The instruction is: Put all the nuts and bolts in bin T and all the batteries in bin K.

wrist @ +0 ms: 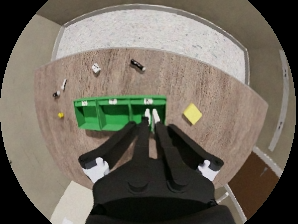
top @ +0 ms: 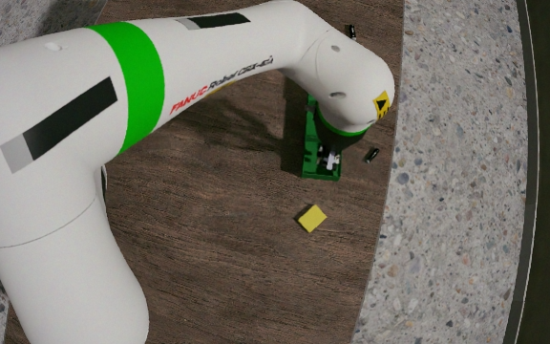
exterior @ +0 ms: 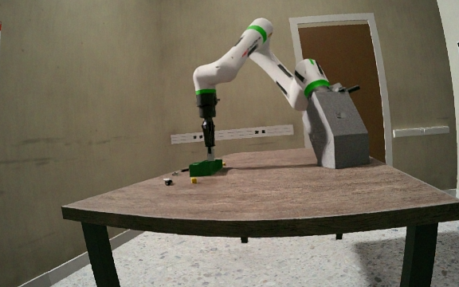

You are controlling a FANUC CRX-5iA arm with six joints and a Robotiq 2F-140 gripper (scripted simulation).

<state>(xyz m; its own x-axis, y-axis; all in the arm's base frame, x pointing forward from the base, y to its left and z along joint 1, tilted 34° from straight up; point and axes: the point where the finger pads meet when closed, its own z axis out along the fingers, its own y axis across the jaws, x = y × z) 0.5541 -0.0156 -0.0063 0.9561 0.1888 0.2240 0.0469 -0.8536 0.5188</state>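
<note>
Right now my hand is 10 mm past the green bins, 90 mm to the right of it and 50 mm above it. Round my hand: pale bolt (60 mm ahead, 320 mm to the left, 60 mm below); yellow cube (60 mm behind, 350 mm to the left, 60 mm below); white nut (110 mm ahead, 170 mm to the left, 60 mm below).
</note>
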